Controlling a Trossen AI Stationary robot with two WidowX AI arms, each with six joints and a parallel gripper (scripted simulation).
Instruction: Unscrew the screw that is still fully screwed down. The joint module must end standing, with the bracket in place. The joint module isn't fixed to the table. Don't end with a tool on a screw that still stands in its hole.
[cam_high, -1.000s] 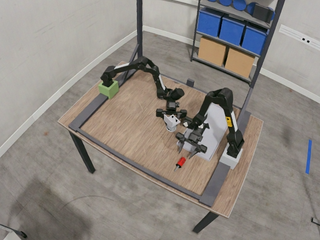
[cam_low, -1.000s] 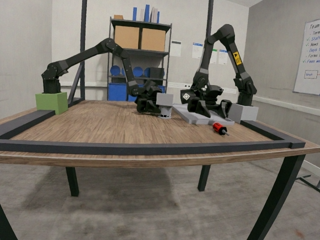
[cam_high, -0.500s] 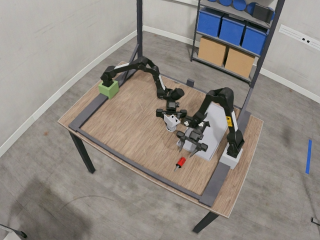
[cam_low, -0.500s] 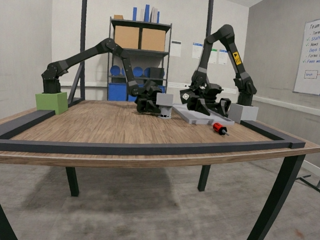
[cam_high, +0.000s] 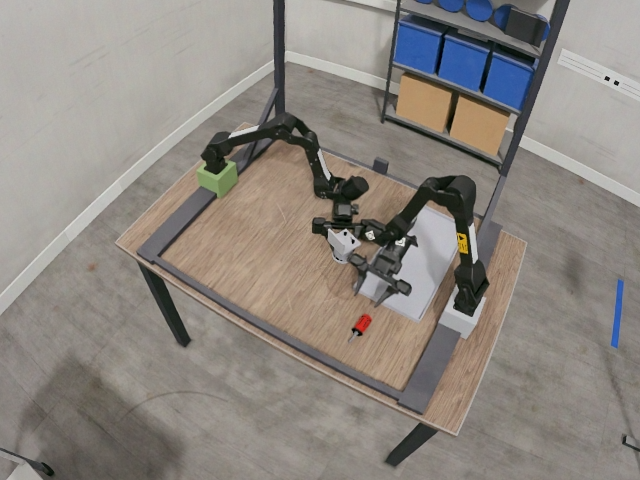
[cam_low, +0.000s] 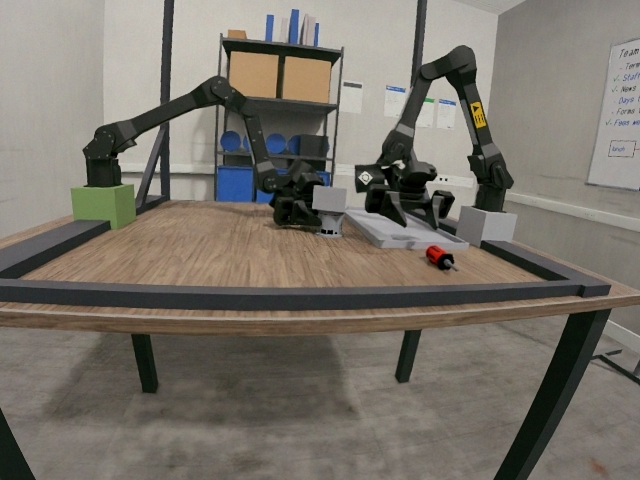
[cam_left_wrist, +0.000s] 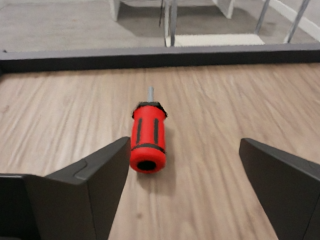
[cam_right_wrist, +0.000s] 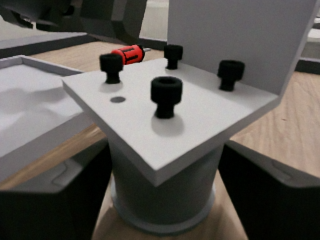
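Note:
Now: right hand 20 mm short of the grey joint module and 20 mm to the right of it. Also, from my right hand: grey bracket 20 mm ahead, 20 mm to the left, 40 mm above; red screwdriver 220 mm ahead, 200 mm to the left, 20 mm below; shallow grey tray 100 mm behind, 210 mm to the left, 30 mm below.

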